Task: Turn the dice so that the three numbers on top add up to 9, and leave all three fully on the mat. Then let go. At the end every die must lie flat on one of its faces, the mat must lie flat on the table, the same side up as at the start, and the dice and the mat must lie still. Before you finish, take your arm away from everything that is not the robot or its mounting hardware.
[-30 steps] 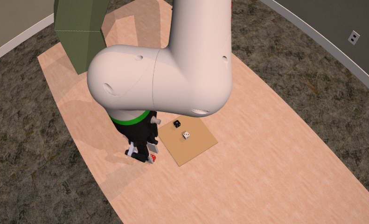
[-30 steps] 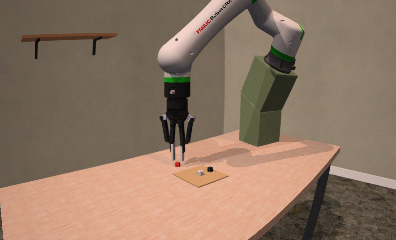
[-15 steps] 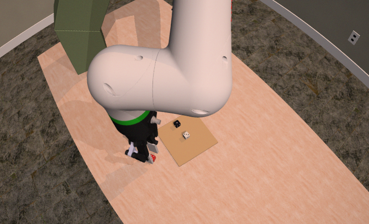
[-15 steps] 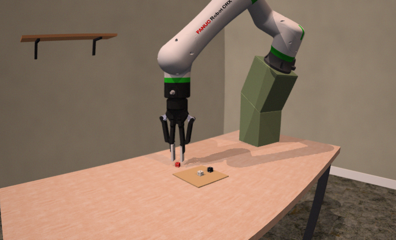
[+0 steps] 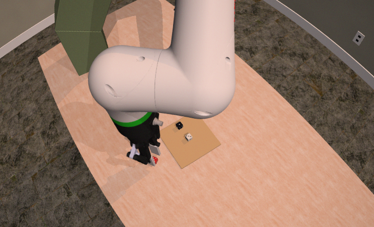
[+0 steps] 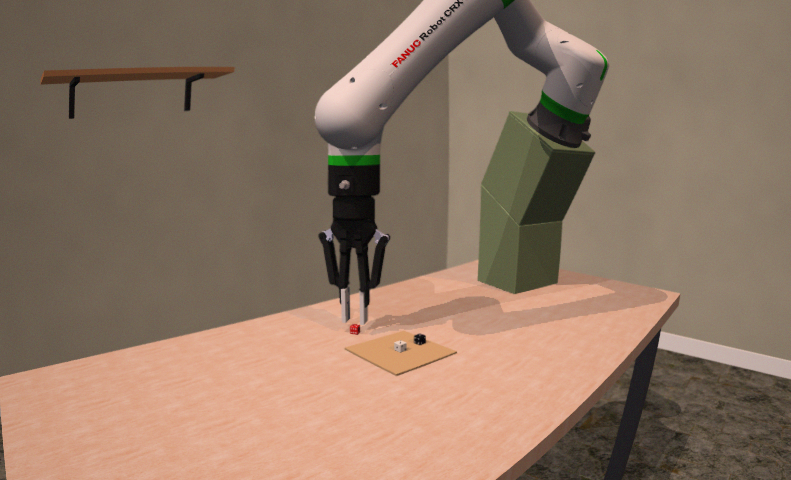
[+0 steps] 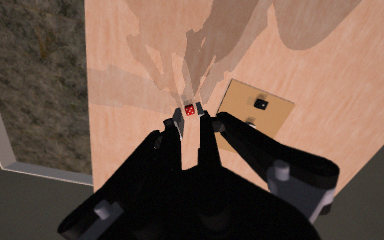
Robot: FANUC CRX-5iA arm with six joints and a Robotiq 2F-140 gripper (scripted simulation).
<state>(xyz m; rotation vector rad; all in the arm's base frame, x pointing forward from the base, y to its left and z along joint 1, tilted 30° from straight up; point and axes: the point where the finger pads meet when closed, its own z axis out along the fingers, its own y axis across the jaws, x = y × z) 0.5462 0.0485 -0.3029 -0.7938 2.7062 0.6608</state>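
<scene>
Right now the red die is 5 cm below my hand. Round my hand: tan square mat: 12 cm to the left, 5 cm below; then black die: 5 cm behind, 12 cm to the left, 4 cm below; then white die: 12 cm to the left, 4 cm below.
</scene>
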